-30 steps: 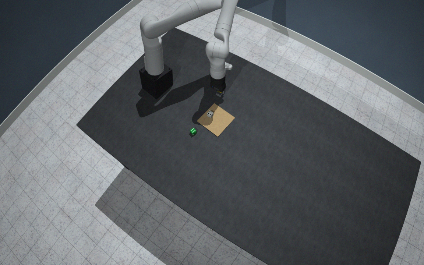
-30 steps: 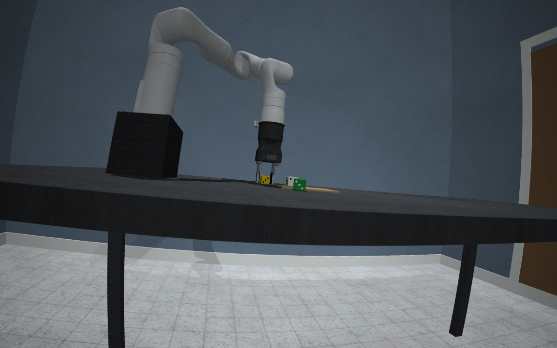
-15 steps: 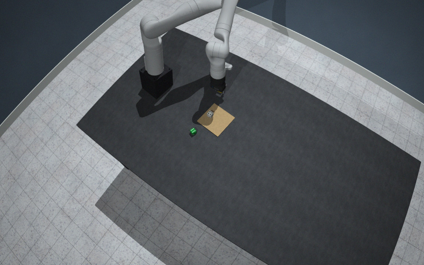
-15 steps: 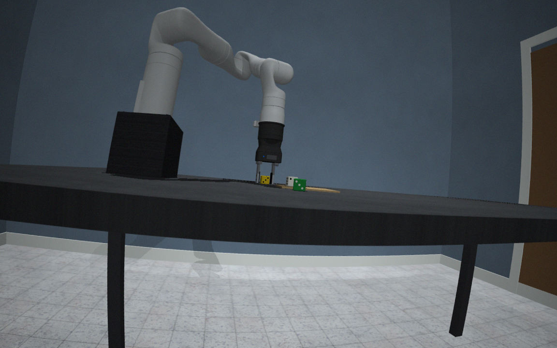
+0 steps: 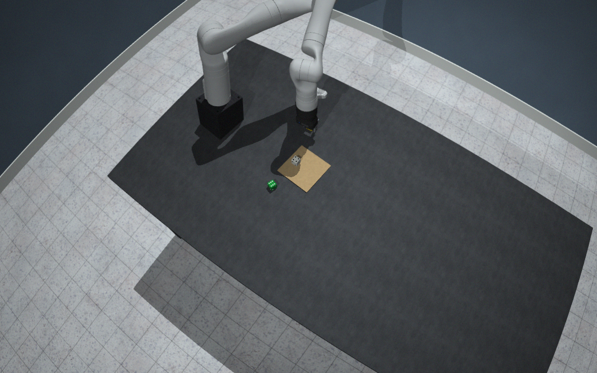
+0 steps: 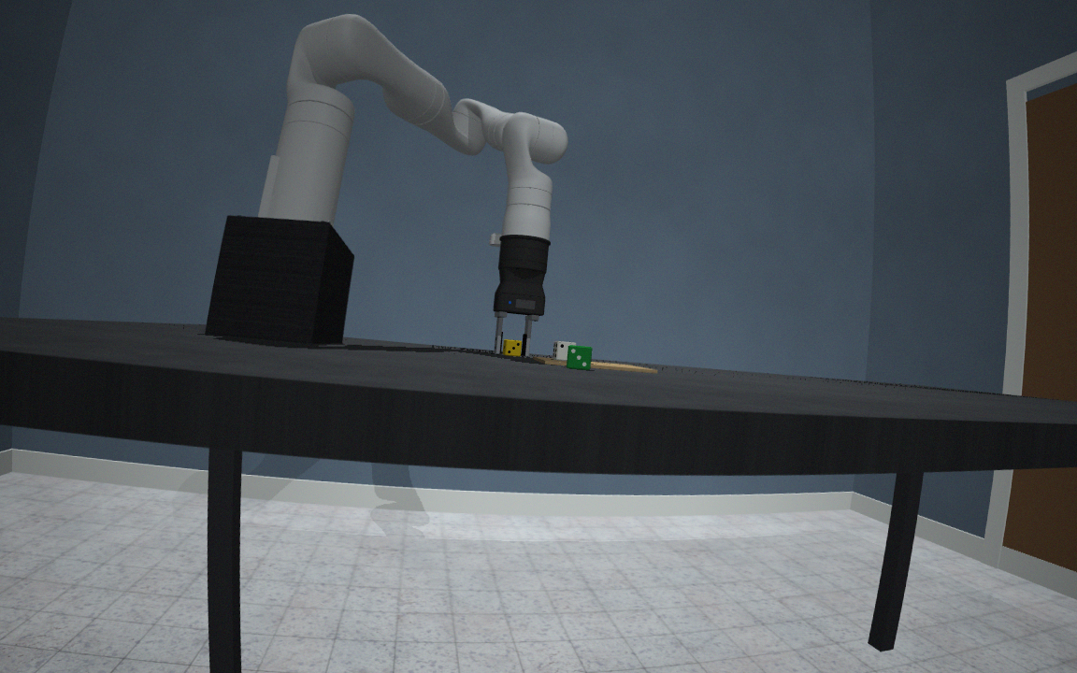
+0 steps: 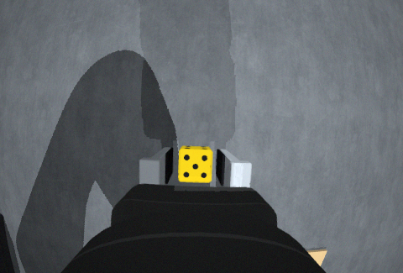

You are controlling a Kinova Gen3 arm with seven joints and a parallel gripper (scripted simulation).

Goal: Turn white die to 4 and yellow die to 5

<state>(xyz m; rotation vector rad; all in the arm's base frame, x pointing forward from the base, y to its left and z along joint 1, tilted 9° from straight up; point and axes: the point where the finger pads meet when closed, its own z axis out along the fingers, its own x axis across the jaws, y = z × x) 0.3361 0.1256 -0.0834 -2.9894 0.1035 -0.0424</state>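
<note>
Now: hand 10 mm above the yellow die. Round my hand: green die: 290 mm to the right, 10 mm below; then white die: 170 mm to the right, 30 mm ahead; then tan mat: 170 mm to the right, 60 mm ahead, 20 mm below.
</note>
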